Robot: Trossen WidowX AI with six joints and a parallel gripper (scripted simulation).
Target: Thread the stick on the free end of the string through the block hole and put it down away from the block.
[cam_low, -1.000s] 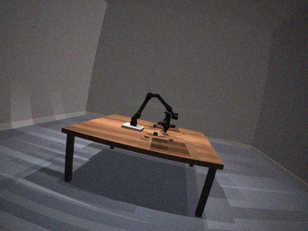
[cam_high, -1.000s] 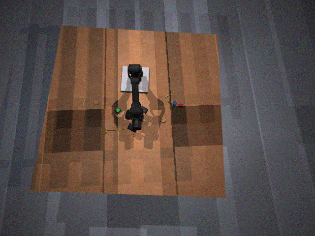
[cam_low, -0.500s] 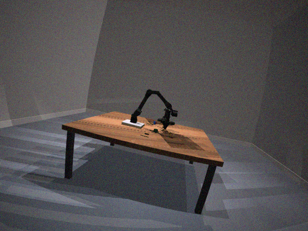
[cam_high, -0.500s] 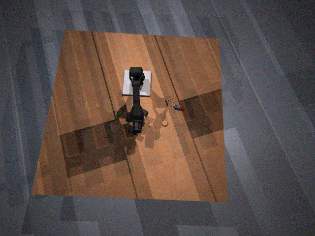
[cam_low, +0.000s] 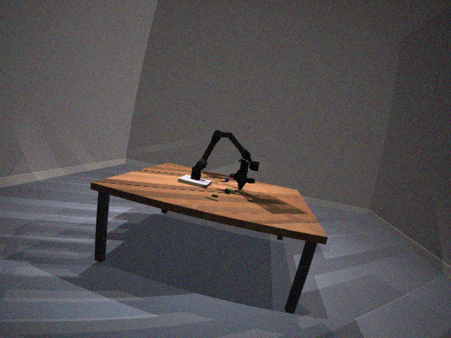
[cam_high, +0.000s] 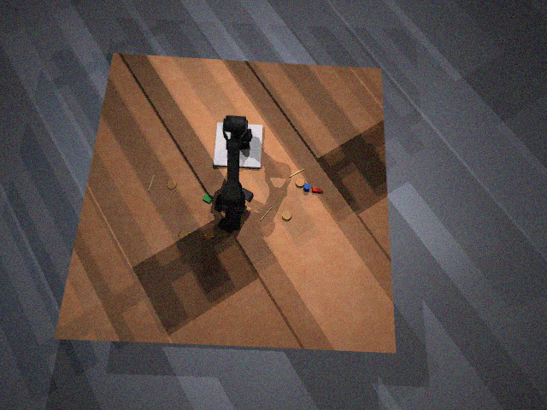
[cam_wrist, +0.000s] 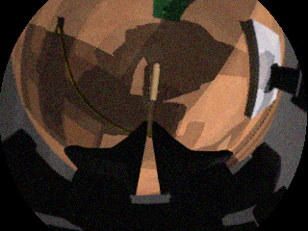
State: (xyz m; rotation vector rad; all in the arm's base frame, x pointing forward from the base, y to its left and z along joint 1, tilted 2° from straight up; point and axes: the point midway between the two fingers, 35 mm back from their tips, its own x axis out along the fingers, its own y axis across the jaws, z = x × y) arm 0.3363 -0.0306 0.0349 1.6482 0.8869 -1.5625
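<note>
Now: gripper tip 80 mm past the green block and 120 mm to the left of it. Also, from my gripper tip: round wooden button 70 mm ahead, 220 mm to the right, 10 mm below; blue piece 110 mm behind, 300 mm to the left; thin wooden stick 10 mm behind, 10 mm to the right.
</note>
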